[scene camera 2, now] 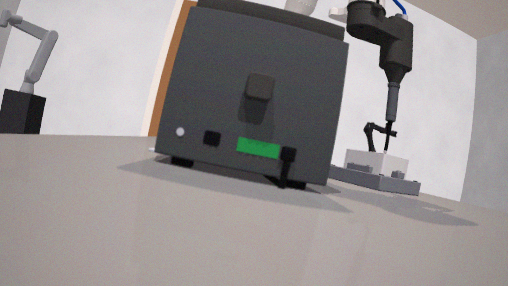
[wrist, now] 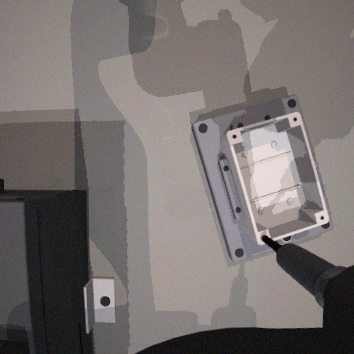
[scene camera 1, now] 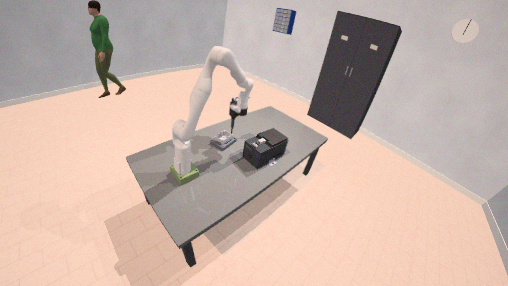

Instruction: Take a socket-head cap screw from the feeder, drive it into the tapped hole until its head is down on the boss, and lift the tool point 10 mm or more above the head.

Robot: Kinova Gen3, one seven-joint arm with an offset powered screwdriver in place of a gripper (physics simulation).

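My screwdriver [scene camera 1: 231, 131] [scene camera 2: 386, 149] [wrist: 265, 239] points down, with its black bit tip at the near-left corner boss of a pale open housing [scene camera 2: 367, 160] [wrist: 245, 185]. The tip covers that boss and its hole in the wrist view. A tiny light spot shows under the bit in scene camera 2; whether it is a screw or its head, I cannot tell. The other three corner bosses show dark holes. The housing sits on a grey fixture plate [scene camera 2: 400, 187] [wrist: 215, 200]. The black screw feeder [scene camera 1: 265, 149] [scene camera 2: 305, 65] [wrist: 60, 250] stands apart from it.
A small bracket with a hole [scene camera 1: 272, 162] [wrist: 104, 289] lies beside the feeder. The arm's green base [scene camera 1: 184, 173] stands on the grey table [scene camera 1: 215, 205]. A dark jointed shape [scene camera 2: 370, 135] shows behind the bit. A person [scene camera 1: 101, 35] and a dark cabinet [scene camera 1: 350, 85] stand beyond the table.
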